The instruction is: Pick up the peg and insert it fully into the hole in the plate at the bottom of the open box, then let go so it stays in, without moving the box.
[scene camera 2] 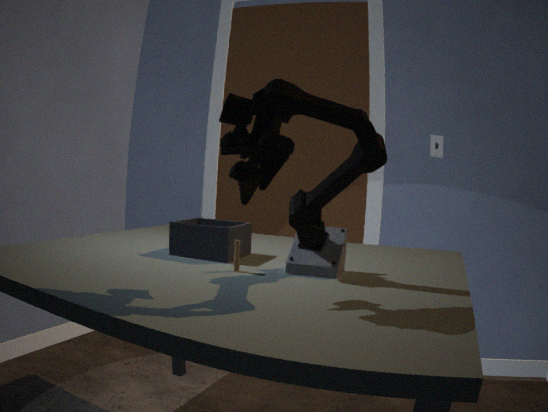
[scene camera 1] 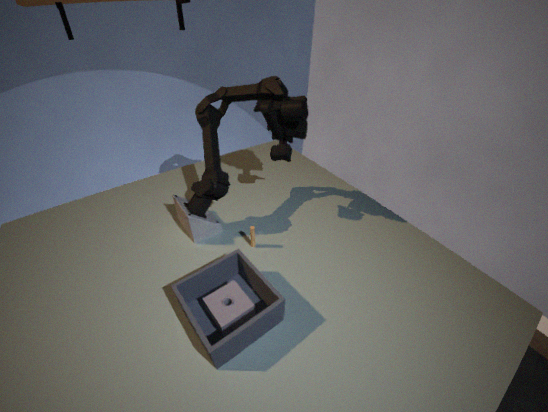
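A thin light-wood peg (scene camera 1: 252, 237) (scene camera 2: 237, 256) stands upright on the table, between the robot base and the box. The open grey box (scene camera 1: 250, 327) (scene camera 2: 200, 242) sits on the table, turned at an angle in scene camera 1. Inside it a pale square plate (scene camera 1: 241, 305) lies at the bottom, with a round hole (scene camera 1: 227, 302) near its middle; the box walls hide the plate in scene camera 2. My gripper (scene camera 1: 281, 156) (scene camera 2: 253, 196) is open and empty, pointing down, high above the table and well above the peg, apart from it. One finger is largely hidden in scene camera 1.
The grey robot base (scene camera 1: 204, 231) (scene camera 2: 314, 268) stands on the table (scene camera 1: 400, 300) (scene camera 2: 280, 340) close to the peg. The box walls rise around the plate on all sides. Arm shadows fall across the table. A pale wall (scene camera 1: 425, 125) stands beyond the table's right edge in scene camera 1.
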